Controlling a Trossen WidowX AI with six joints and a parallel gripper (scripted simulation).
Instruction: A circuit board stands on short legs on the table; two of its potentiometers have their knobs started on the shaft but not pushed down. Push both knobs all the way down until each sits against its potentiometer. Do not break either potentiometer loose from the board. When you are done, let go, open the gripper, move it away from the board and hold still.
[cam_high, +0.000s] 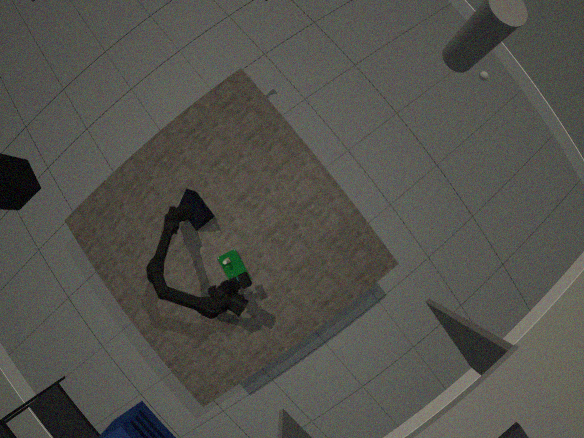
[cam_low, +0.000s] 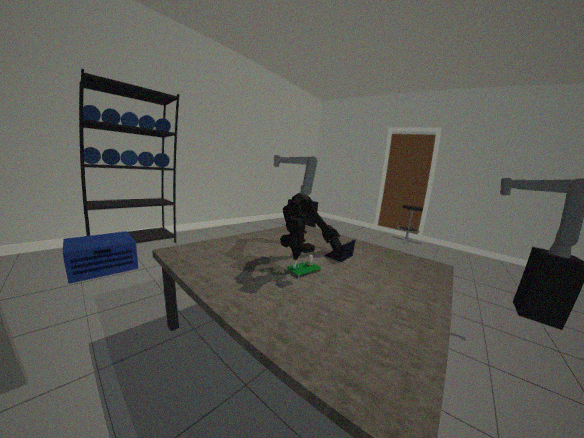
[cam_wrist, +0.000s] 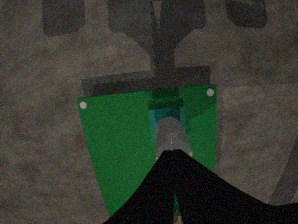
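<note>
My gripper tip is now 1 cm above the pale round knob. Round my gripper tip: grey knob (10 cm behind, 2 cm to the left, 1 cm below).
</note>
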